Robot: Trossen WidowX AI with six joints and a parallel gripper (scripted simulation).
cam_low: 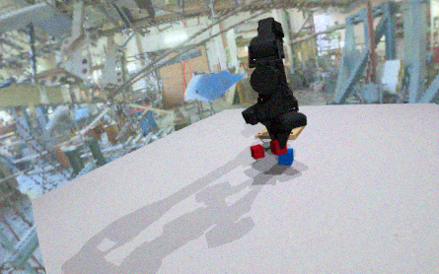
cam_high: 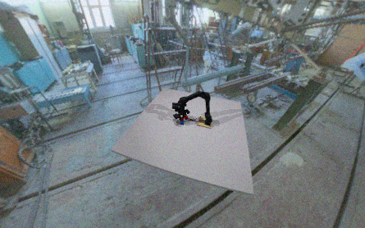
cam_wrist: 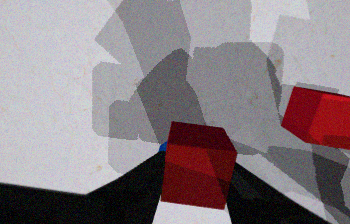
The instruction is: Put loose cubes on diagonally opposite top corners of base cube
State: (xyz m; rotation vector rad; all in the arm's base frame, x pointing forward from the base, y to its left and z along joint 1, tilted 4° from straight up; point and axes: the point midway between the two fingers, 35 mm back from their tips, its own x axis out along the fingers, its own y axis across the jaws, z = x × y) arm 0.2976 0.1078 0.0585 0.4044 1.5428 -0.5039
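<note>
Right now the blue base cube is 20 mm behind my gripper tip, 10 mm to the left of it and 40 mm below it.
</note>
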